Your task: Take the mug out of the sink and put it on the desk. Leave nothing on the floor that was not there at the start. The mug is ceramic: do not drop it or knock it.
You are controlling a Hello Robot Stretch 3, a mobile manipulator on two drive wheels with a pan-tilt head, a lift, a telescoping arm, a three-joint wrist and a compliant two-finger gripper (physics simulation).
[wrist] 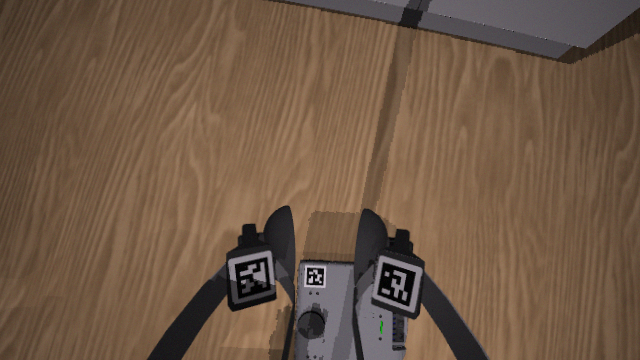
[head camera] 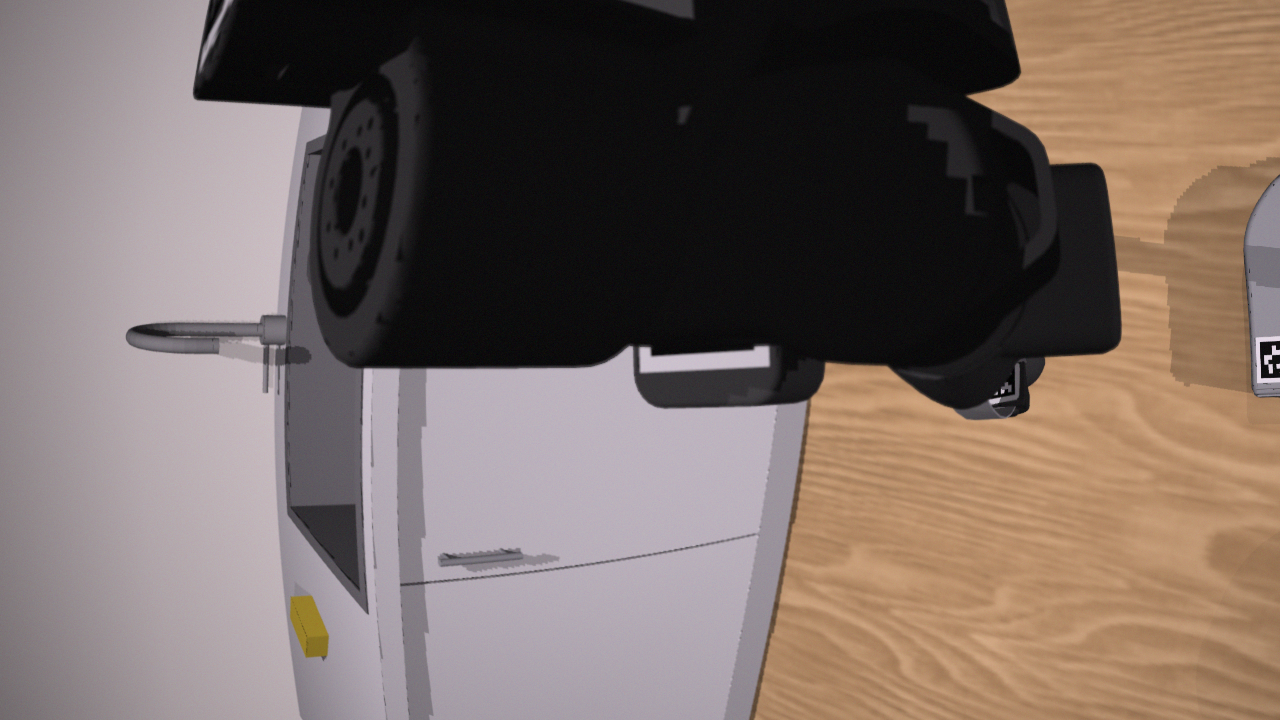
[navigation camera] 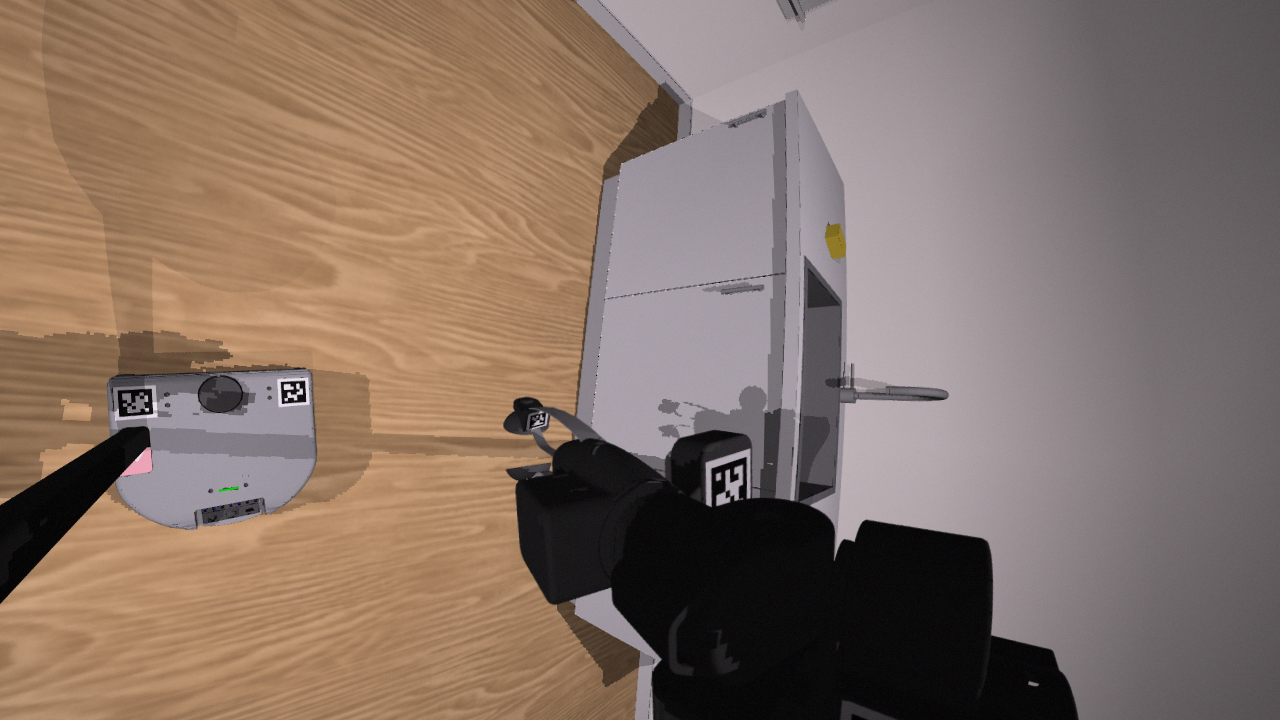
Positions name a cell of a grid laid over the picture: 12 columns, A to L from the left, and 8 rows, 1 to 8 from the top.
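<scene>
The gripper appears in the wrist view (G6), and the gripper is visible in the head camera view (J4) and in the navigation camera view (E5) too.
</scene>
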